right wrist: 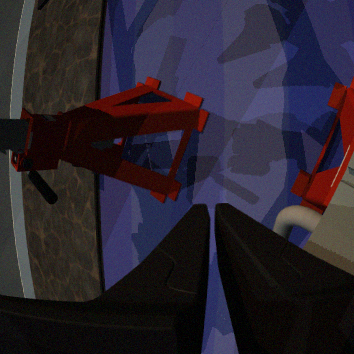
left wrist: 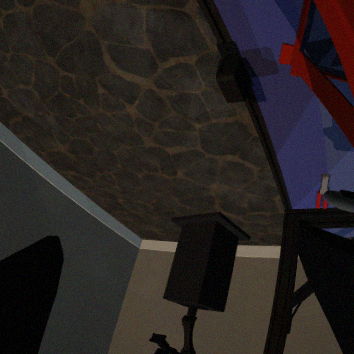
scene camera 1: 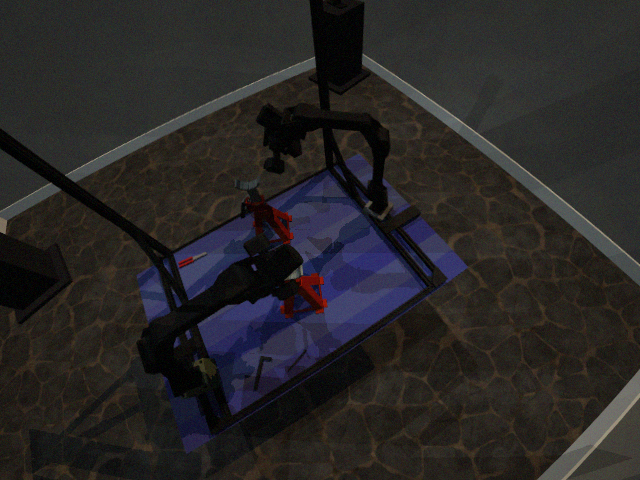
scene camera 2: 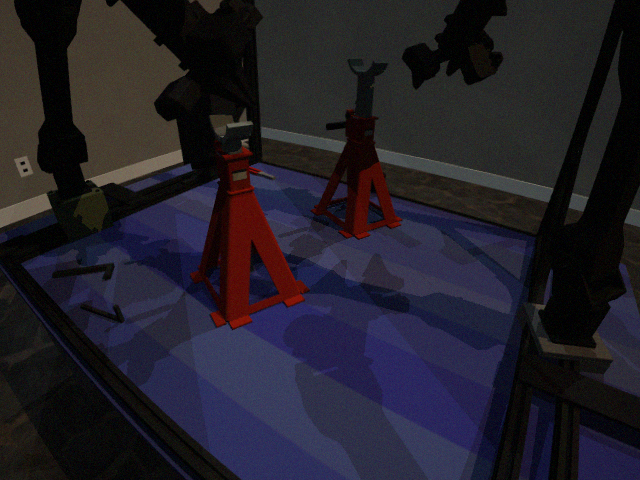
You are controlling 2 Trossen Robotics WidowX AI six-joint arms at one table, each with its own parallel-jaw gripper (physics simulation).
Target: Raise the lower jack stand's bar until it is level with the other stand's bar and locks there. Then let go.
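Frame: origin at the left arm's base, x right, y ahead, z up, level; centimetres.
Seen in the pictures: left gripper, fingertip midpoint: (left wrist: pixel 181 245) (scene camera 1: pixel 264 157) (scene camera 2: pixel 431 81); right gripper, fingertip midpoint: (right wrist: pixel 209 216) (scene camera 2: pixel 252 106); left arm's base, origin of the base link: (scene camera 1: pixel 378 206) (scene camera 2: pixel 565 328); right arm's base, origin of the base link: (scene camera 1: pixel 192 378) (scene camera 2: pixel 74 191).
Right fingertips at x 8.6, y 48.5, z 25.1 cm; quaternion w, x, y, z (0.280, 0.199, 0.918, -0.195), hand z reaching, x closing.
Offsets run from my right fingertips to a thing's top centre. Level surfaces: height alone.
Two red jack stands stand on the blue mat @(dz -28.1 cm) (scene camera 2: pixel 413 361). The near stand (scene camera 1: pixel 305 298) (scene camera 2: pixel 236 232) (right wrist: pixel 321 182) has its grey bar @(dx -5.3, dy +1.2, dz -0.6 cm) (scene camera 2: pixel 234 135) (right wrist: pixel 337 225) low. The far stand (scene camera 1: pixel 270 216) (scene camera 2: pixel 359 175) (right wrist: pixel 123 130) has its bar @(dx +24.2, dy -13.8, dz +5.8 cm) (scene camera 1: pixel 249 185) (scene camera 2: pixel 366 85) raised high. My right gripper (right wrist: pixel 209 216) is shut with nothing between the fingers. It hangs beside the near stand's top, and the bar lies to the right of the fingers in the right wrist view. My left gripper (scene camera 1: pixel 273 164) (scene camera 2: pixel 450 56) is open and empty, high beside the far stand's bar.
A black frame (scene camera 1: pixel 413 258) (scene camera 2: pixel 103 371) borders the mat. A red-handled tool @(dx +44.3, dy +18.2, dz -27.3 cm) (scene camera 1: pixel 191 259) lies at the mat's left edge. Two dark angled keys @(dx -11.9, dy +31.5, dz -27.1 cm) (scene camera 1: pixel 261 369) (scene camera 2: pixel 85 270) lie near the front edge. A dark box on a pole (scene camera 1: pixel 338 41) (left wrist: pixel 204 260) stands on the floor beyond.
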